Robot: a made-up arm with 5 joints.
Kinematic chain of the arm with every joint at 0, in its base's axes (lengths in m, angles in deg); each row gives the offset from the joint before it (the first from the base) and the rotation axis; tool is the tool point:
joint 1: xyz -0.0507 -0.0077 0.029 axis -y
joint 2: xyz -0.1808 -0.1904 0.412 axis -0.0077 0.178 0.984
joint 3: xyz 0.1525 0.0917 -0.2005 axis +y
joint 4: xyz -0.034 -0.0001 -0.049 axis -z
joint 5: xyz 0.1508 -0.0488 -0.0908 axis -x
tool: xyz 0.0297 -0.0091 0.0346
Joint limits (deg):
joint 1: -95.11..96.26
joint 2: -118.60..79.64
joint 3: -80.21..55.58
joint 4: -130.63..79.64
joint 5: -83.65..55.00
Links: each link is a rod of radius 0.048 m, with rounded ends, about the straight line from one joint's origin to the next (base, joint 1, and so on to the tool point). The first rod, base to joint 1, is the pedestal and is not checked.
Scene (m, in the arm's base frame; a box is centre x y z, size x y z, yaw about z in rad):
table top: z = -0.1
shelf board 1: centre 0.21 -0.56 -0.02 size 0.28 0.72 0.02 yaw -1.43
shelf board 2: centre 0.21 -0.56 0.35 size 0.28 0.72 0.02 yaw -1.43
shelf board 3: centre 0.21 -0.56 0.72 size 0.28 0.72 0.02 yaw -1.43
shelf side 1: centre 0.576 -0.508 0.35 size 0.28 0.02 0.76 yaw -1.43
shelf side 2: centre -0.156 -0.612 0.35 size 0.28 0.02 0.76 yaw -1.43
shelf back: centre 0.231 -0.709 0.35 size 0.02 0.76 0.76 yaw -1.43
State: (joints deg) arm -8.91 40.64 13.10 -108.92 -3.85
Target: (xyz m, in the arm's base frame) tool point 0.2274 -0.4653 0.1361
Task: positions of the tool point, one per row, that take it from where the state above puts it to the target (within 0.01 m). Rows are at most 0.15 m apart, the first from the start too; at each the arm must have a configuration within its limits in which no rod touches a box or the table.
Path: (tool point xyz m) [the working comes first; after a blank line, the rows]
Joints at the target: -40.94 -75.54 -30.67 -59.35 -20.45
Straight joint move there: clear.

1: -0.2365 0.1028 0.1774
2: -0.1115 0.1038 0.1516
3: 0.0092 0.0646 0.1216
4: 0.1124 -0.0113 0.0933
5: 0.1884 -0.1156 0.0742
6: 0.2320 -0.2358 0.0716
7: 0.2434 -0.3574 0.0915
8: 0.2274 -0.4653 0.1361

